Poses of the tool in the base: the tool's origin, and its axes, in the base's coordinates. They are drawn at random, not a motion.
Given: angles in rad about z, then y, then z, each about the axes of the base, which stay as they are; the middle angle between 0 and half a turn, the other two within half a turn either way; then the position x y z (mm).
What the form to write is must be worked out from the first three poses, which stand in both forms.
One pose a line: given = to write
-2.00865, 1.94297, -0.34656, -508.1, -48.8, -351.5 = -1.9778, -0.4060, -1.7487, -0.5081, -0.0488, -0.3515
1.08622, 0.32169, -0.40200, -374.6, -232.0, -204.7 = 0.2868, 0.1478, 0.7056, -0.3746, -0.2320, -0.2047
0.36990, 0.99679, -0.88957, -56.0, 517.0, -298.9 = 0.5098, 0.8994, -0.2695, -0.0560, 0.5170, -0.2989
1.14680, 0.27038, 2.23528, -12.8, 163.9, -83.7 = 0.2474, 0.1101, -2.8874, -0.0128, 0.1639, -0.0837
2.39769, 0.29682, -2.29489, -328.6, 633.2, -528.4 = 0.2042, -0.2169, 0.0805, -0.3286, 0.6332, -0.5284
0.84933, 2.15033, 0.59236, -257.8, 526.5, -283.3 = 2.2878, 0.5855, 2.6121, -0.2578, 0.5265, -0.2833
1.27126, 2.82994, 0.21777, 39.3, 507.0, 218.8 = 2.8430, 0.0906, 2.0745, 0.0393, 0.5070, 0.2188
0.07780, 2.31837, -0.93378, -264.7, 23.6, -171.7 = 3.0580, 0.8200, 2.0936, -0.2647, 0.0236, -0.1717
